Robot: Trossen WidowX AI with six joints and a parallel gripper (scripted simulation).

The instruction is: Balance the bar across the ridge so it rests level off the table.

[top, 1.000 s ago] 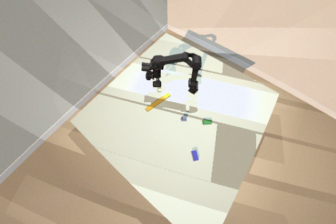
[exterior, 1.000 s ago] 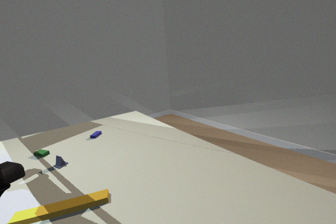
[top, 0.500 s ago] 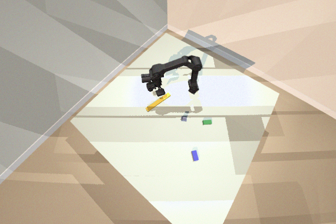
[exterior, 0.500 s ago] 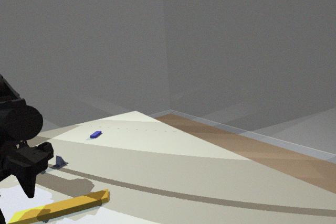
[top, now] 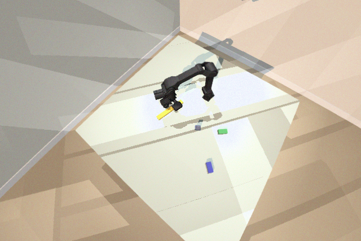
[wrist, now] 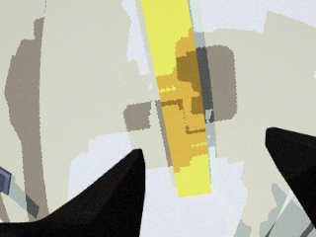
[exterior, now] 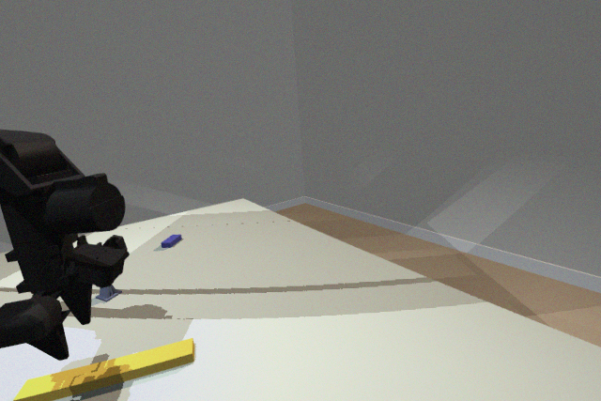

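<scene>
My gripper tip is now 30 mm short of the long yellow bar and 70 mm above it. The rest, counted from my gripper tip: green block 70 mm behind, 420 mm to the left, 70 mm below; then blue block 190 mm ahead, 470 mm to the left, 70 mm below.
</scene>
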